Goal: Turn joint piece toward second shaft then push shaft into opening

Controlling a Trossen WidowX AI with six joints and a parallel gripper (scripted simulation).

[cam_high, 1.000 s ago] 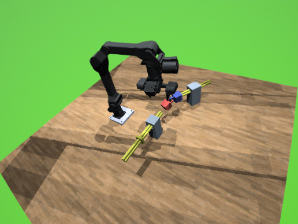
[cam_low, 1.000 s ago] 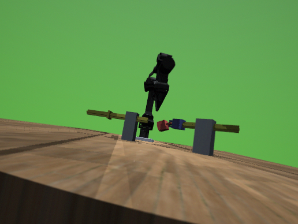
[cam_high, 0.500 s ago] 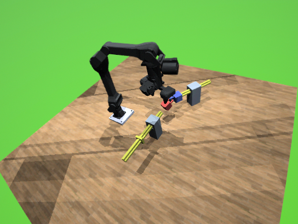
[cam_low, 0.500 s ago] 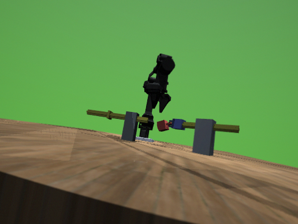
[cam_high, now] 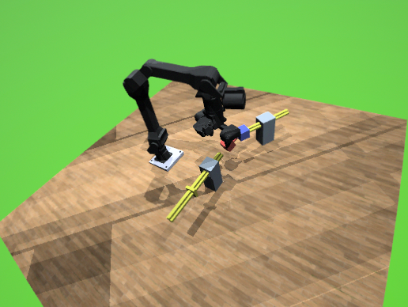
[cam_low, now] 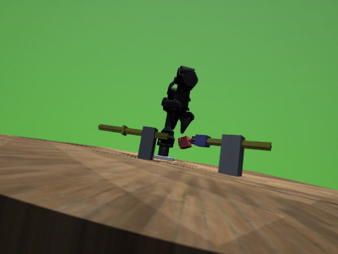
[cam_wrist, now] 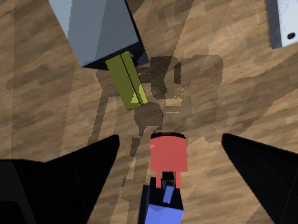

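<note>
My gripper tip is now 40 mm to the right of the red joint piece, 40 mm above it and 10 mm short of it.
</note>
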